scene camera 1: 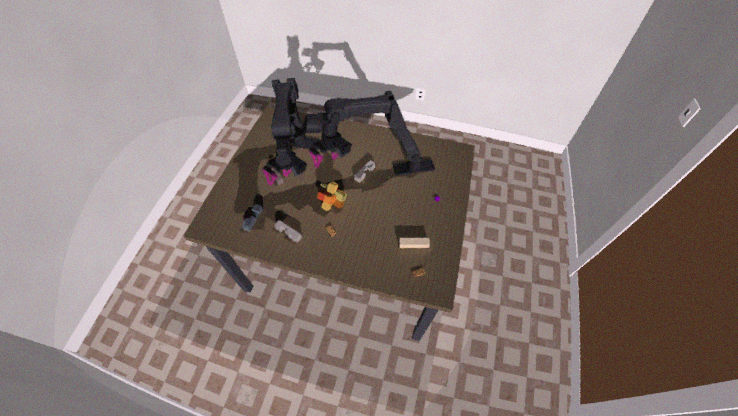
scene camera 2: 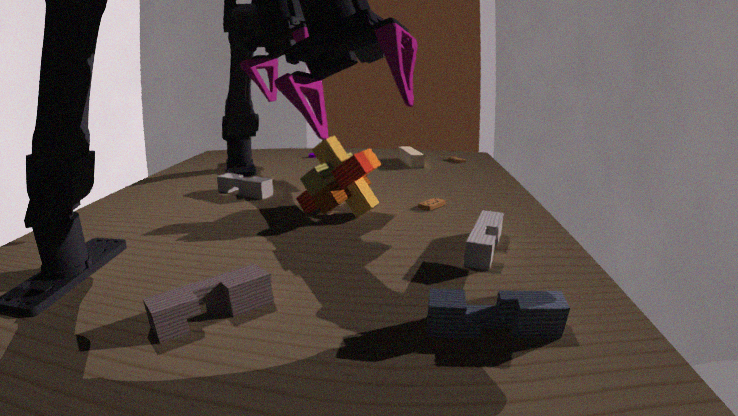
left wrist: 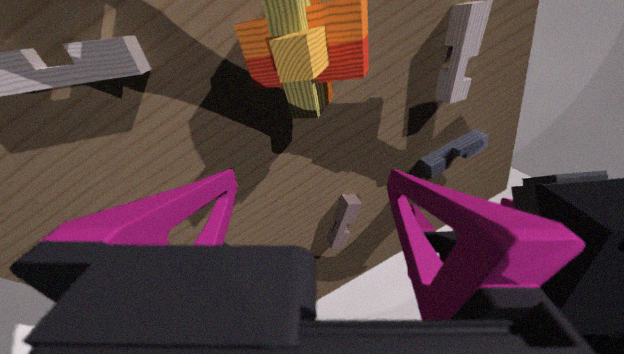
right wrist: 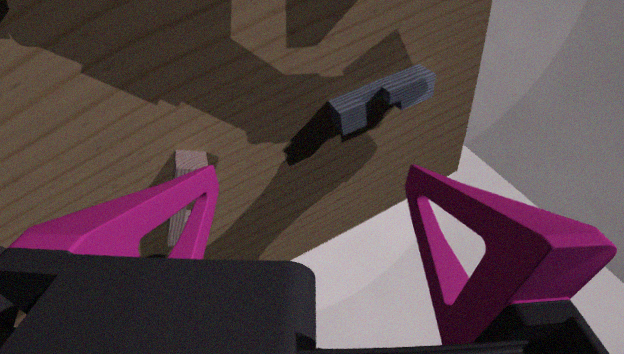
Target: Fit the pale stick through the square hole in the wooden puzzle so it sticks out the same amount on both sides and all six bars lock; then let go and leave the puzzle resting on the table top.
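Frame: origin at the left arm's base, x ahead, y left, z up, level; millimetres.
Where they show: left gripper, fingertip midpoint: [scene camera 1: 325,163] [left wrist: 312,177]; right gripper, fingertip midpoint: [scene camera 1: 277,180] [scene camera 2: 365,122] [right wrist: 311,175]; left arm's base, link origin: [scene camera 1: 413,167] [scene camera 2: 240,168]; right arm's base, link origin: [scene camera 1: 300,142] [scene camera 2: 69,274].
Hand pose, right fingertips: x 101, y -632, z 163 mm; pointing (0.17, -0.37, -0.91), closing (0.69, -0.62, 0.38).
Observation:
Things, the pixels of their centre, and the offset from my right fingertips.
- pale stick, body centre: [scene camera 2: 410,156] [scene camera 1: 414,242] 529 mm left, 312 mm ahead, 147 mm down
- blue-grey bar, body centre: [scene camera 2: 497,314] [right wrist: 382,98] [left wrist: 453,153] [scene camera 1: 252,217] 147 mm right, 69 mm ahead, 147 mm down
- brownish bar, body centre: [scene camera 2: 209,301] [right wrist: 185,201] [left wrist: 342,222] 40 mm right, 169 mm back, 147 mm down
- small purple object, body centre: [scene camera 1: 437,198] 692 mm left, 102 mm ahead, 159 mm down
The wooden puzzle [scene camera 1: 330,198] [scene camera 2: 356,167] [left wrist: 300,55], a cross of yellow, olive, orange and red bars, rests tilted on the table. Its square hole cannot be made out. The pale stick [scene camera 1: 414,242] [scene camera 2: 411,157], a plain cream block, lies apart from it at the right of scene camera 1. My left gripper [scene camera 1: 325,157] [left wrist: 312,177] is open and empty above the table, behind the puzzle in scene camera 1; it is partly hidden in scene camera 2. My right gripper [scene camera 1: 279,175] [scene camera 2: 367,121] [right wrist: 311,175] is open and empty, raised to the left of it in scene camera 1.
Notched grey bars [scene camera 1: 287,230] [scene camera 2: 244,186], a blue-grey bar [scene camera 1: 252,217] [scene camera 2: 498,315] [right wrist: 385,95] and a brownish bar [scene camera 2: 209,299] [left wrist: 345,220] lie around the puzzle. Two orange dominoes [scene camera 1: 330,229] [scene camera 1: 418,271] and a small purple object [scene camera 1: 437,198] are also on the table.

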